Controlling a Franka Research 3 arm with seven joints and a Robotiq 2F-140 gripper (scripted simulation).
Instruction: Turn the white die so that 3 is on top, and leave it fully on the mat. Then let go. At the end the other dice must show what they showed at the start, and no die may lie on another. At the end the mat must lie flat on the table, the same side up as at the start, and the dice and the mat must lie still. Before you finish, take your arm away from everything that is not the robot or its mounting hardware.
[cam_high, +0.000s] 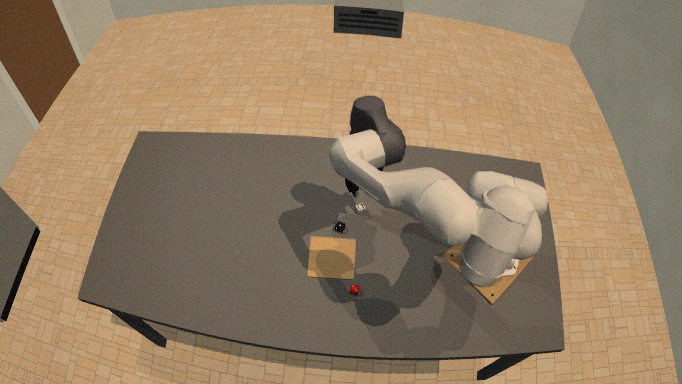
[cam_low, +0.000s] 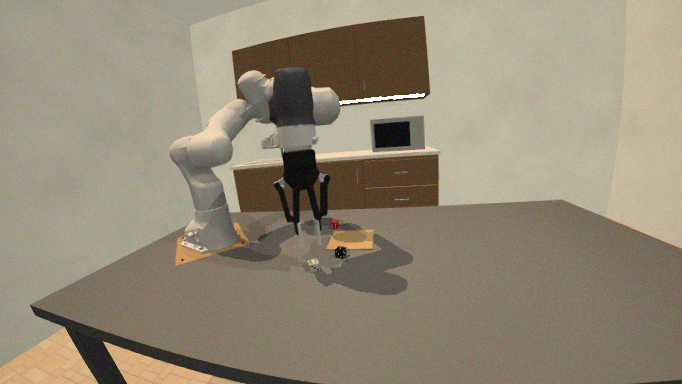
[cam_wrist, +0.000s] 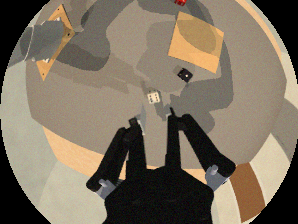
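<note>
The white die lies 9 cm below my hand. From my hand the other things lie so: red die: 29 cm to the left, 9 cm below, 3 cm behind; black die: 9 cm below, 8 cm to the left, 5 cm ahead; tan mat: 18 cm to the left, 10 cm below, 6 cm ahead.
</note>
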